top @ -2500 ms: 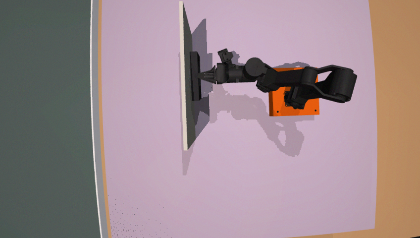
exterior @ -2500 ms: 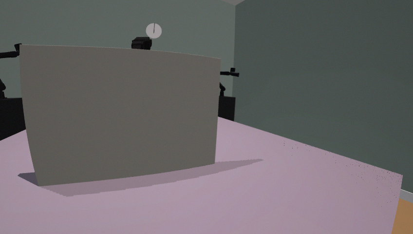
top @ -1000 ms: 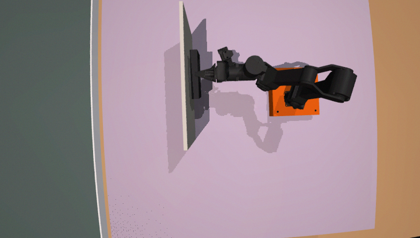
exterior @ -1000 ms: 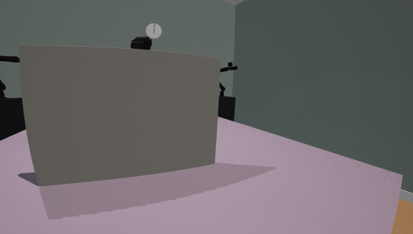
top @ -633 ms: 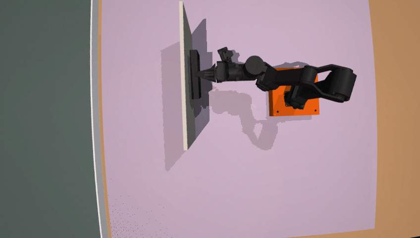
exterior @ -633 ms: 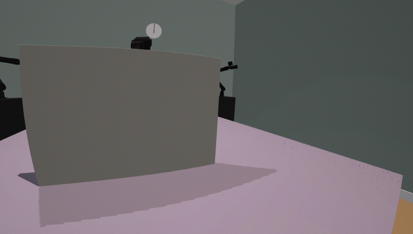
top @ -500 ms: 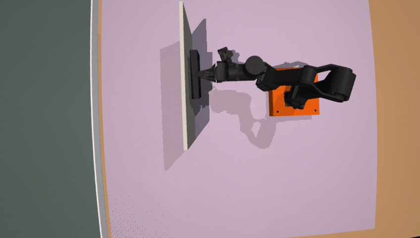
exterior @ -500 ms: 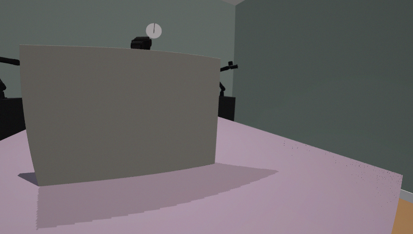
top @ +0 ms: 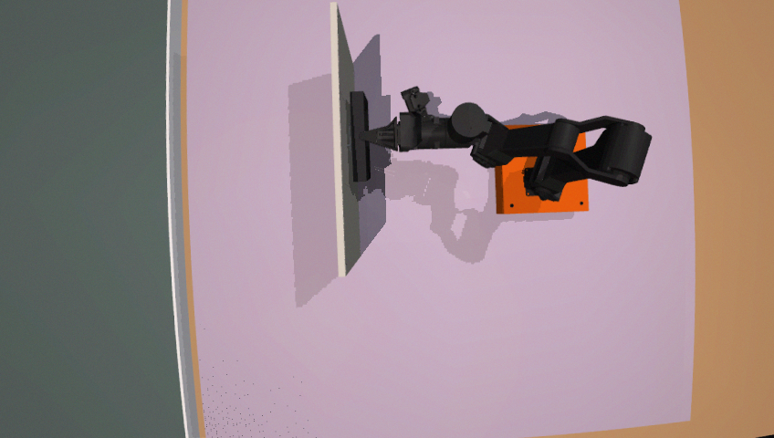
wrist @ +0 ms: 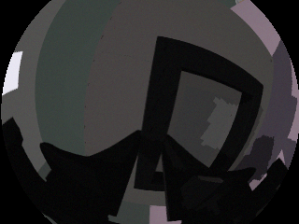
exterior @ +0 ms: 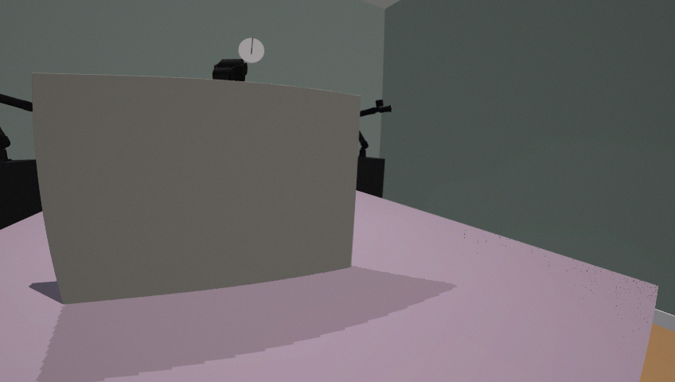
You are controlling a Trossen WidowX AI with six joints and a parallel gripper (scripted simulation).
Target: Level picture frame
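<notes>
Right now the picture frame is 1 cm ahead of my gripper tip, 1 cm to the right of it and 5 cm below it. Round my gripper tip: wall panel: 2 cm ahead, 1 cm to the left, 7 cm below.
</notes>
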